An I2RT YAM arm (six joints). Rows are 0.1 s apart.
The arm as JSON. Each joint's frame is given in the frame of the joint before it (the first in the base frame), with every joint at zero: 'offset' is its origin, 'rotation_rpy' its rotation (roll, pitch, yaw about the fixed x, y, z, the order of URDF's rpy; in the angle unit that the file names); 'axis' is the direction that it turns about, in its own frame. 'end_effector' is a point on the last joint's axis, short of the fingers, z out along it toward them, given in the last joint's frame.
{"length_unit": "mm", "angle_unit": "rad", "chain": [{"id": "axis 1", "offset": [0.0, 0.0, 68.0], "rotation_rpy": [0.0, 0.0, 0.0], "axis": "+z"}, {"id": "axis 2", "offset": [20.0, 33.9, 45.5], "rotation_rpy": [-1.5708, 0.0, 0.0], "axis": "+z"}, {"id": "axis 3", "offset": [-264.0, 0.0, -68.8], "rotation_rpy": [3.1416, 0.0, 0.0], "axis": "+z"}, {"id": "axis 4", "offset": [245.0, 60.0, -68.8], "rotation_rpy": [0.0, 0.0, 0.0], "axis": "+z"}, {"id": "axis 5", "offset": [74.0, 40.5, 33.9], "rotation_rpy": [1.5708, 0.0, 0.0], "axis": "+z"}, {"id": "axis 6", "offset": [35.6, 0.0, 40.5], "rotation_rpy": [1.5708, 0.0, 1.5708], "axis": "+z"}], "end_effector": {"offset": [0.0, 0.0, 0.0], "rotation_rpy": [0.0, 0.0, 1.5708]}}
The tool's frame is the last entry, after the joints.
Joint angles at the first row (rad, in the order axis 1, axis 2, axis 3, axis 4, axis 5, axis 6):
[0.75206, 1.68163, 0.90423, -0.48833, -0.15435, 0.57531]
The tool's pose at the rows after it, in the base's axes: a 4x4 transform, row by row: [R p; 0 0 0 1], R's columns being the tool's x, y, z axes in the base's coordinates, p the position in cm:
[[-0.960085 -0.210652 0.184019 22.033], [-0.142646 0.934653 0.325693 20.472], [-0.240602 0.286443 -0.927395 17.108], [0 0 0 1]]
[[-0.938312 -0.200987 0.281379 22.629], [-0.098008 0.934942 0.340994 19.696], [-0.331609 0.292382 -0.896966 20.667], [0 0 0 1]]
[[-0.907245 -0.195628 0.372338 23.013], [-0.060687 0.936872 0.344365 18.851], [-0.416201 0.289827 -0.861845 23.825], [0 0 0 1]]
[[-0.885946 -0.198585 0.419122 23.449], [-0.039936 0.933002 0.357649 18.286], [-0.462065 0.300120 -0.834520 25.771], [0 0 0 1]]
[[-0.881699 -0.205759 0.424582 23.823], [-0.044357 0.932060 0.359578 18.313], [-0.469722 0.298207 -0.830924 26.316], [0 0 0 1]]
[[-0.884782 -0.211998 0.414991 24.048], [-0.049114 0.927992 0.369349 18.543], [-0.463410 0.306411 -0.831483 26.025], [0 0 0 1]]
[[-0.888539 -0.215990 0.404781 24.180], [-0.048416 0.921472 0.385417 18.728], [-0.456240 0.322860 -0.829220 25.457], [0 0 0 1]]
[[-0.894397 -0.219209 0.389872 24.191], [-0.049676 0.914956 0.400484 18.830], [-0.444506 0.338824 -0.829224 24.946], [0 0 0 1]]
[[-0.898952 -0.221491 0.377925 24.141], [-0.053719 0.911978 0.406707 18.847], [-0.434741 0.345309 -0.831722 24.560], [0 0 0 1]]
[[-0.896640 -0.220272 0.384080 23.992], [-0.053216 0.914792 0.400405 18.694], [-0.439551 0.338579 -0.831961 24.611], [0 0 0 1]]
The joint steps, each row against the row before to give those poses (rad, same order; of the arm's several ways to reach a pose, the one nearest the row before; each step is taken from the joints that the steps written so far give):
[-0.01737, -0.06590, 0.04623, -0.05173, 0.03574, -0.00304]
[-0.02754, -0.08104, 0.05395, -0.04851, 0.04210, -0.00582]
[-0.02472, -0.06439, 0.05270, -0.03803, 0.04408, -0.01332]
[-0.02323, -0.02811, 0.04115, -0.01725, 0.00641, -0.01652]
[-0.00717, 0.00796, 0.02707, -0.01269, -0.00217, -0.01307]
[-0.00007, 0.01390, 0.00102, 0.01116, -0.01363, -0.00199]
[-0.00002, 0.01001, -0.01447, 0.02709, -0.01901, 0.00382]
[-0.00001, 0.00620, -0.01448, 0.01842, -0.02108, 0.00383]
[0.00001, 0.00317, -0.01123, 0.00823, -0.01223, 0.00012]
[0.00000, -0.00878, -0.00598, -0.00204, 0.00877, -0.00163]

